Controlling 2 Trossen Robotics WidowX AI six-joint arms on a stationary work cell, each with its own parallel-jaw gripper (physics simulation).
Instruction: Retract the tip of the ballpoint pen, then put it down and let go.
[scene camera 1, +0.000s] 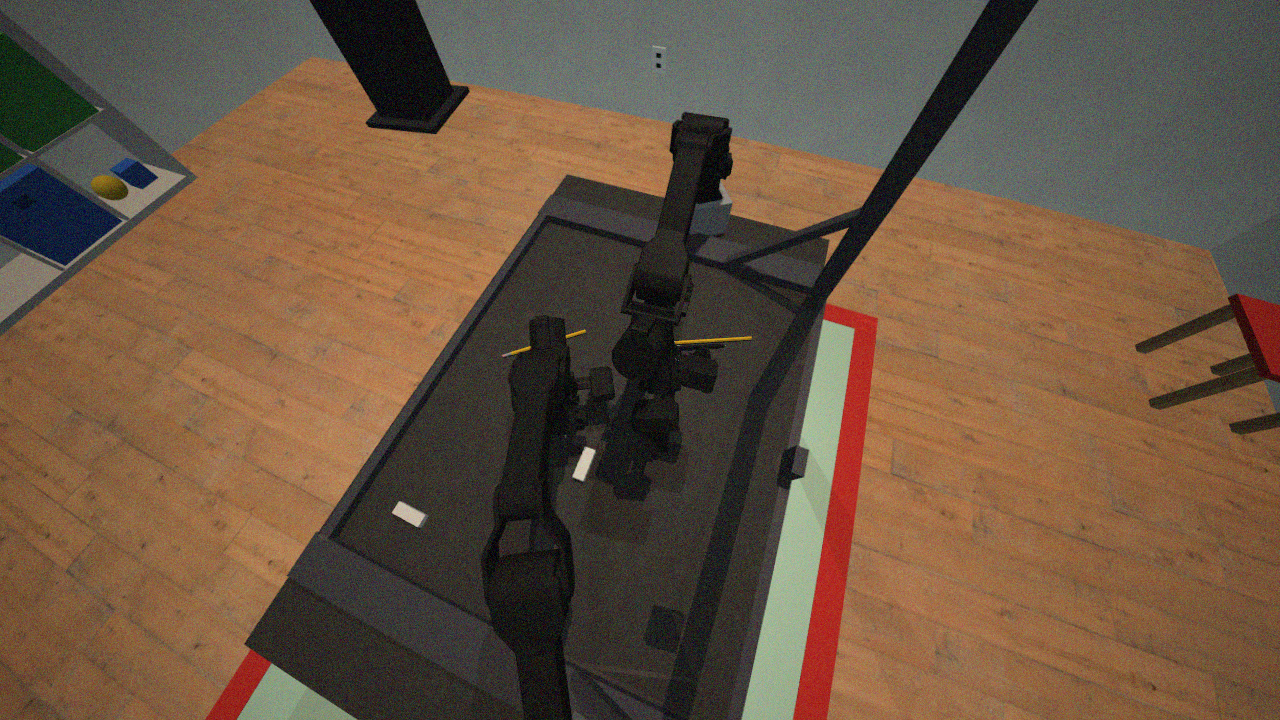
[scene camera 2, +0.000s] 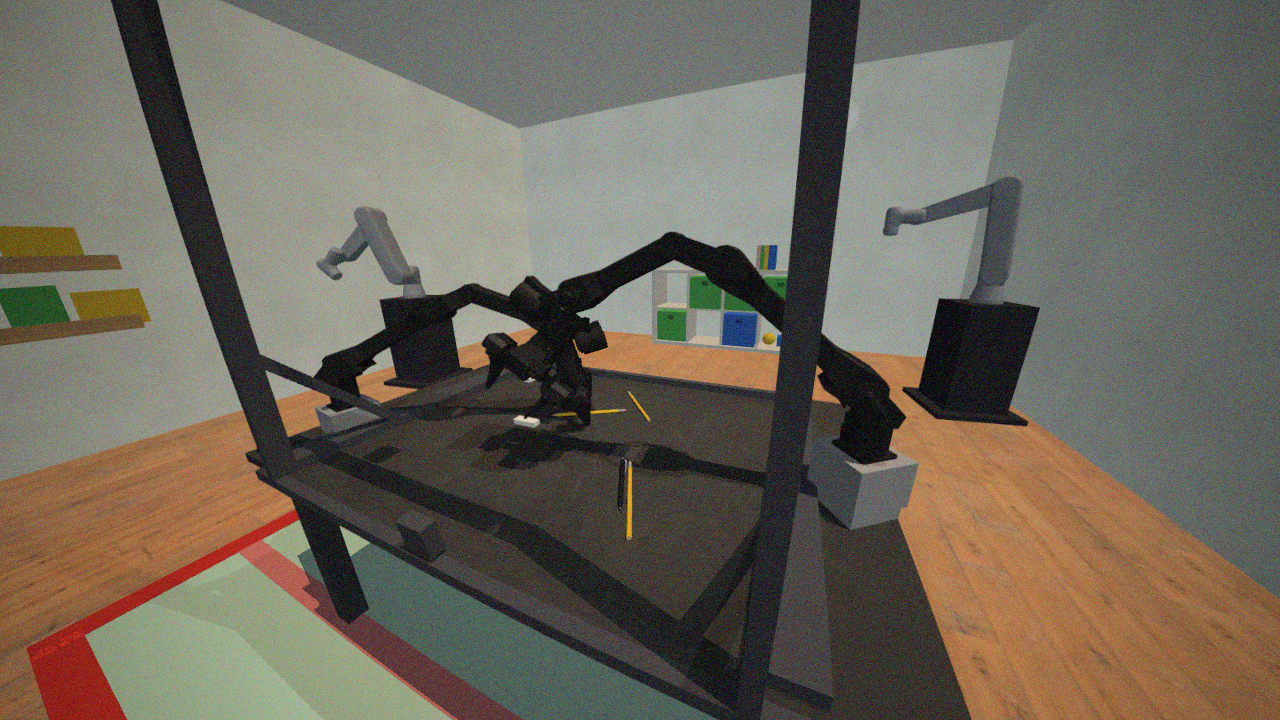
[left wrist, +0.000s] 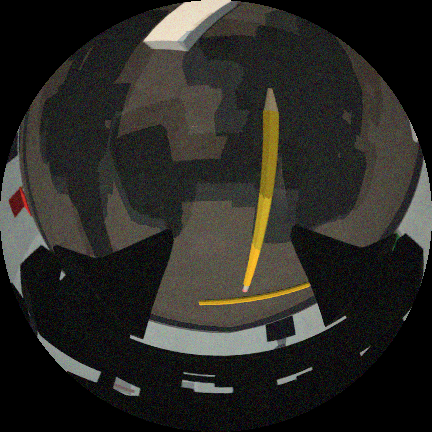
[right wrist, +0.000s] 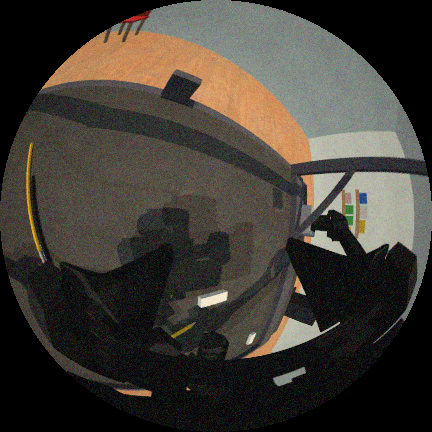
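Where they show: left gripper, fingertip midpoint: (scene camera 2: 588, 416) (left wrist: 233, 234); right gripper, fingertip midpoint: (scene camera 1: 667, 433) (scene camera 2: 505, 403) (right wrist: 231, 247); left arm's base, origin of the base link: (scene camera 2: 347, 404) (right wrist: 313, 221); right arm's base, origin of the base link: (scene camera 1: 706, 192) (scene camera 2: 863, 450).
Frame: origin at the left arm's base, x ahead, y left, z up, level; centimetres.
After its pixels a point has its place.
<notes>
A thin dark stick (scene camera 2: 622, 482) @[x 69.3, y 14.8, z -5.1 cm] (right wrist: 38, 219) @[x 68.2, y 15.3, z -5.4 cm], which I take for the ballpoint pen, lies flat on the dark table (scene camera 2: 709, 443) @[x 77.4, y 36.0, z -5.9 cm] right beside a yellow pencil (scene camera 2: 629, 510) @[x 74.0, y 9.7, z -5.3 cm] (scene camera 1: 716, 340) @[x 72.4, y 11.8, z -5.4 cm] (right wrist: 29, 189). It is well apart from both grippers. My left gripper (left wrist: 233, 234) @[x 46.7, y 33.4, z -5.9 cm] (scene camera 2: 569, 407) @[x 46.7, y 33.4, z -5.9 cm] is open and empty, hanging over another yellow pencil (left wrist: 266, 173) @[x 42.2, y 31.7, z -5.3 cm]. My right gripper (right wrist: 231, 247) @[x 45.6, y 11.1, z 6.1 cm] (scene camera 2: 495, 367) is open and empty, above the table close to the left one.
A third yellow pencil (scene camera 1: 519, 350) @[x 49.8, y 48.8, z -5.2 cm] (left wrist: 254, 298) @[x 54.7, y 44.1, z -5.4 cm] lies farther off. White erasers (scene camera 1: 583, 465) @[x 35.6, y 22.9, z -4.7 cm] (scene camera 1: 409, 515) @[x 12.8, y 45.9, z -4.7 cm] (left wrist: 181, 24) lie on the table. Dark frame posts (scene camera 2: 812, 286) @[x 96.8, y -6.5, z 30.7 cm] and bars cross the cell. A shelf unit (scene camera 2: 659, 303) stands at the back wall.
</notes>
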